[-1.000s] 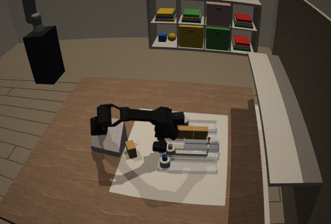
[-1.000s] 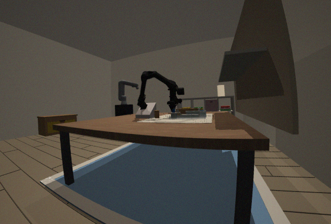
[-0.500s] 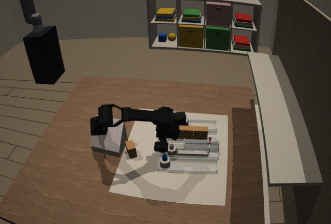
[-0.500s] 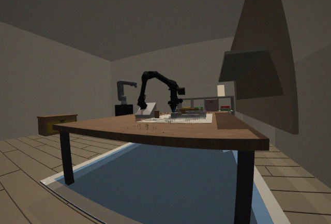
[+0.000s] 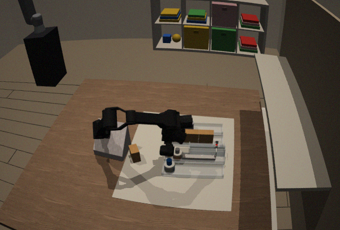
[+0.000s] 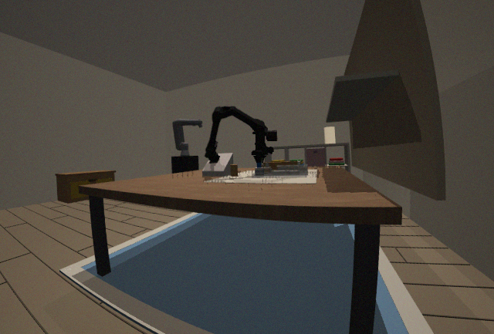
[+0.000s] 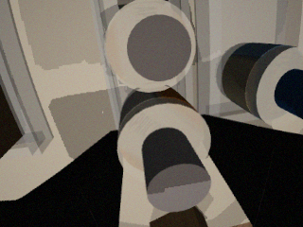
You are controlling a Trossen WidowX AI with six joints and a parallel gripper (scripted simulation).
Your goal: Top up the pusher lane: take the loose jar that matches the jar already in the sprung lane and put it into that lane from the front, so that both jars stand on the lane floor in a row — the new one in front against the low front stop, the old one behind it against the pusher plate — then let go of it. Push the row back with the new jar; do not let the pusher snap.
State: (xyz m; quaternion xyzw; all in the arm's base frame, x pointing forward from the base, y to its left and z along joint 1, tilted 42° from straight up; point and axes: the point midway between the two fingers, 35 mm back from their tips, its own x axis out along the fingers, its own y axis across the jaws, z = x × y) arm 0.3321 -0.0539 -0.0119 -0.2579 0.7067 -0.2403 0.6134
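Now: gripper tip 20 mm short of the blue-lidded jar and 80 mm to the left of it. Round my gripper tip: orange box: 160 mm behind, 20 mm to the right, 20 mm below; clear sprung lane: 160 mm ahead, 30 mm to the left, 30 mm below.
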